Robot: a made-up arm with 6 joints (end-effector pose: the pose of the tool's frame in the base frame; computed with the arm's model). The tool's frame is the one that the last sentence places. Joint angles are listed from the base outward.
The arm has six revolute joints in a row. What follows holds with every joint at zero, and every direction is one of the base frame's.
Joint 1 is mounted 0.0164 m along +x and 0.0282 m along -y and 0.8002 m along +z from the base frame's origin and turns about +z.
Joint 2 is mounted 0.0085 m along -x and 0.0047 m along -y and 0.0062 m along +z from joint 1 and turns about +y.
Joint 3 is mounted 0.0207 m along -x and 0.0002 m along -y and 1.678 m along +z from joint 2 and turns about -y.
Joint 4 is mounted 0.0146 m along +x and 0.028 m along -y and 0.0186 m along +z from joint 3 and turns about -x.
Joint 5 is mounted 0.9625 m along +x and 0.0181 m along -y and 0.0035 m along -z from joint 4 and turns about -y.
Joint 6 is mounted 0.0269 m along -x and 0.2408 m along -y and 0.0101 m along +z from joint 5 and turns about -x.
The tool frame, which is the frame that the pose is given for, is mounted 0.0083 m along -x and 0.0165 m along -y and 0.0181 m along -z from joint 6; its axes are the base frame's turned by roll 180, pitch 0 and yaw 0 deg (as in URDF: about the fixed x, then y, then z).
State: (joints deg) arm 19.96 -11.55 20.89 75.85 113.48 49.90
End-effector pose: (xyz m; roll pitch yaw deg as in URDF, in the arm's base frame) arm 0.3569 -0.0547 3.2118 5.04 1.40 137.13
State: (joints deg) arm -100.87 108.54 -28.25 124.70 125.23 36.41
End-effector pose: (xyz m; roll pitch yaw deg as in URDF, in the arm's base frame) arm -0.0845 -1.0790 -0.5852 -154.51 -47.21 -19.51
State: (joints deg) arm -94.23 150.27 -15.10 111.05 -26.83 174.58
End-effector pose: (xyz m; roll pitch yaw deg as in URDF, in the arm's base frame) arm 0.1093 -0.0074 -1.1077 83.17 22.47 112.89
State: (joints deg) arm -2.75 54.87 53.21 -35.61 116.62 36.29
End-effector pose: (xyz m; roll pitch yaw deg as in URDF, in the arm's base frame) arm 2.3367 -0.3811 1.5839 -96.13 -47.69 -132.10
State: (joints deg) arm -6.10 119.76 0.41 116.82 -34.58 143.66
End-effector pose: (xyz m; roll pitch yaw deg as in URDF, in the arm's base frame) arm 1.2049 -0.0317 -0.9633 161.89 57.48 -115.70
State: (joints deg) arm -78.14 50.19 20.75 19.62 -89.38 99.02
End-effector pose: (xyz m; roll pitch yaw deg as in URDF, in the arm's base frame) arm 0.1967 -2.2511 1.5248 -67.81 55.65 138.37
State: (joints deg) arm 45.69 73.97 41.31 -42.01 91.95 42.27
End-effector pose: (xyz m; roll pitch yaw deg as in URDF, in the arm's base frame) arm 1.7839 1.4713 0.5976 -174.87 -40.06 -15.22
